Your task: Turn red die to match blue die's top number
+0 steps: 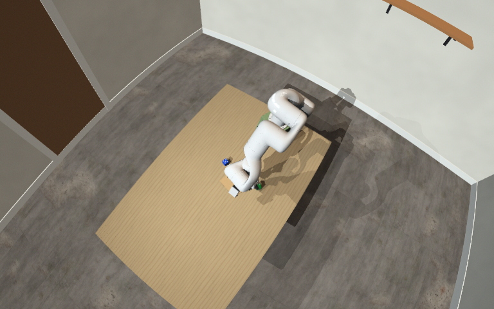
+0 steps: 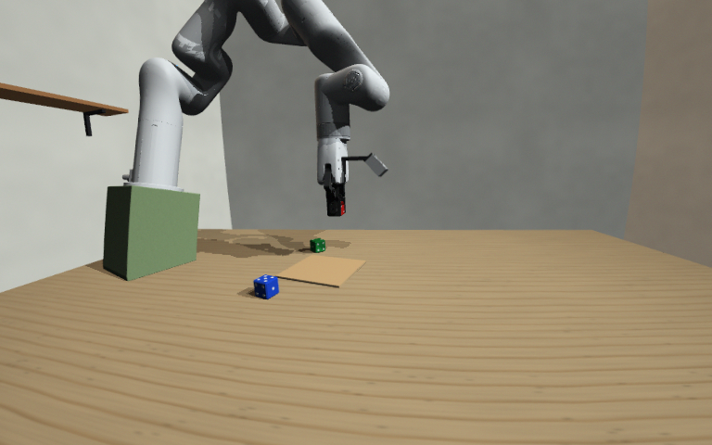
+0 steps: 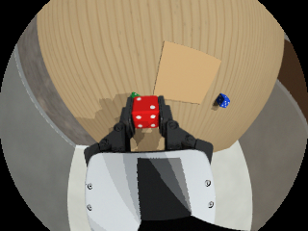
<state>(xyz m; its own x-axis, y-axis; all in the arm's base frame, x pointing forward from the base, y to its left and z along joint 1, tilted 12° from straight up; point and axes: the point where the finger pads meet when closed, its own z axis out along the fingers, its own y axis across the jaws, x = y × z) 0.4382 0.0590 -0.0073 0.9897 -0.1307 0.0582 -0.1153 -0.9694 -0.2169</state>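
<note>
The tan mat is 2 cm behind my hand, 9 cm to the right of it and 12 cm below it. Also, from my hand: blue die 9 cm behind, 21 cm to the right, 11 cm below; red die 1 cm below; green die 6 cm behind, 4 cm to the left, 11 cm below.
</note>
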